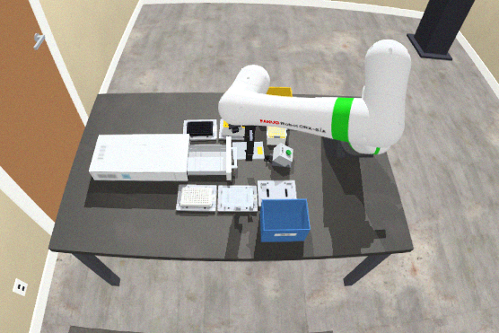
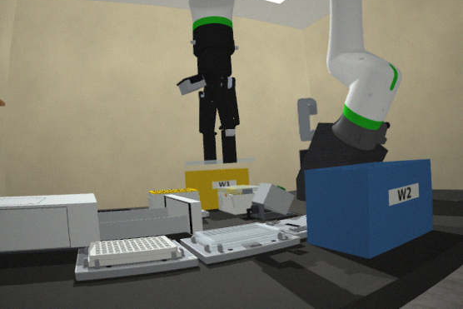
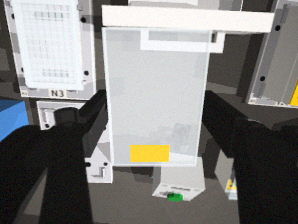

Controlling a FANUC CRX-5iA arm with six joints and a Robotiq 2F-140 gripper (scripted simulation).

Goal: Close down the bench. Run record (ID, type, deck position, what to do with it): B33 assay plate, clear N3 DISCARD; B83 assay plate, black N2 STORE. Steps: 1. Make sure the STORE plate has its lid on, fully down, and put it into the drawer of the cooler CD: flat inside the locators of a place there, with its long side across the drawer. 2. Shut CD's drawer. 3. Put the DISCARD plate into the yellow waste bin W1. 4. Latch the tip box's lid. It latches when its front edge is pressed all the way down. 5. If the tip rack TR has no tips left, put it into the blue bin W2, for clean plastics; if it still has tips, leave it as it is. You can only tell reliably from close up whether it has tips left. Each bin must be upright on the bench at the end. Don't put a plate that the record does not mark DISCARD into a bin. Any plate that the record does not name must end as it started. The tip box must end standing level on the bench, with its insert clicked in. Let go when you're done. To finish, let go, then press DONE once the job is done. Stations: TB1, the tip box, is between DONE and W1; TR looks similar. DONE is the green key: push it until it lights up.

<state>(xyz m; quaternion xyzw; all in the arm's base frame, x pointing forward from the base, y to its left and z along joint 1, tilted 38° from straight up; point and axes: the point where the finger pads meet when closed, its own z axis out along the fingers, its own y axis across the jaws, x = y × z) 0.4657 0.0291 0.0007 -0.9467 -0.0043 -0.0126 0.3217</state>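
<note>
Right now my hand is 23 cm to the left of the black assay plate, 22 cm short of it and 15 cm above it. The rest, counted from my hand: DONE key block (17 cm behind, 11 cm below, 5 cm to the right); then nest N3 (16 cm below, 15 cm to the left, 5 cm ahead); then translucent plate lid (2 cm below).
</note>
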